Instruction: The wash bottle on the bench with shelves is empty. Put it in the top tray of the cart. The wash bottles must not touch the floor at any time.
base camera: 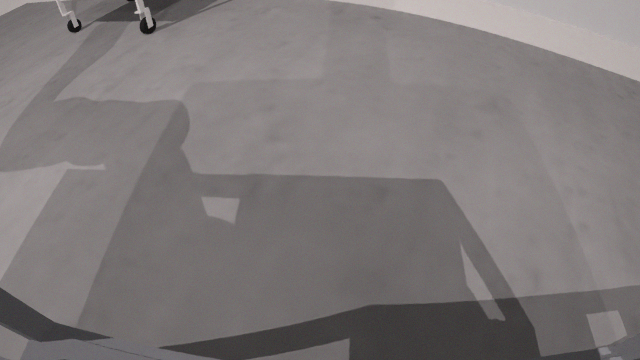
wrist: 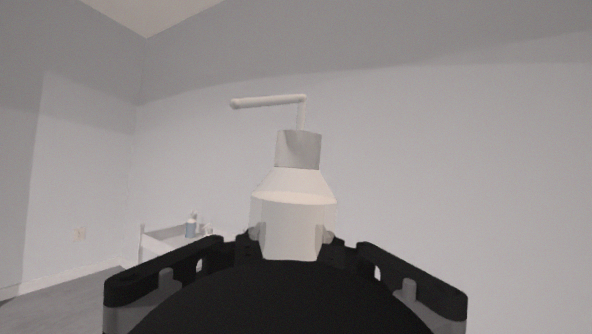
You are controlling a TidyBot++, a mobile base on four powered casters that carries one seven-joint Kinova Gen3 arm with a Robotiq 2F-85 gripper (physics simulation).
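Places are measured from the arm's base along level axes (x ahead, y left, z up), in metres.
Pixels of known places: gripper, fingertip midpoint: (wrist: 290, 234).
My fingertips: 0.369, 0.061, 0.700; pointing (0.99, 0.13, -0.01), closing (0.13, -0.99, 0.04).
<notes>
Behind a point stands the place of what it marks, as x, y, z.
A white wash bottle (wrist: 294, 215) {0.308, 0.053, 0.731} with a grey cap and a bent spout stands upright between the fingers of my gripper (wrist: 290, 234) {0.369, 0.061, 0.699} in the wrist view. The gripper is shut on it; the bottle's lower part is hidden by the gripper. The white cart (wrist: 157, 243) {1.068, 0.828, 0.317} shows at the lower left of the wrist view, some way off, with a blue bottle (wrist: 190, 228) {1.302, 0.813, 0.330} and a small white item on its top tray. In the base camera view, two of the cart's casters (base camera: 147, 25) {0.983, 0.558, -0.366} (base camera: 74, 25) {1.118, 0.955, -0.367} stand on the floor at the top left.
The grey floor (base camera: 300, 130) {0.523, 0.060, -0.396} spreads in front of the base, with shadows of the arm and base across it. A pale wall (base camera: 590, 25) {0.932, -0.694, -0.292} runs along the upper right of the base camera view. A wall corner and a wall outlet (wrist: 79, 234) {1.587, 2.118, 0.003} show at the left of the wrist view.
</notes>
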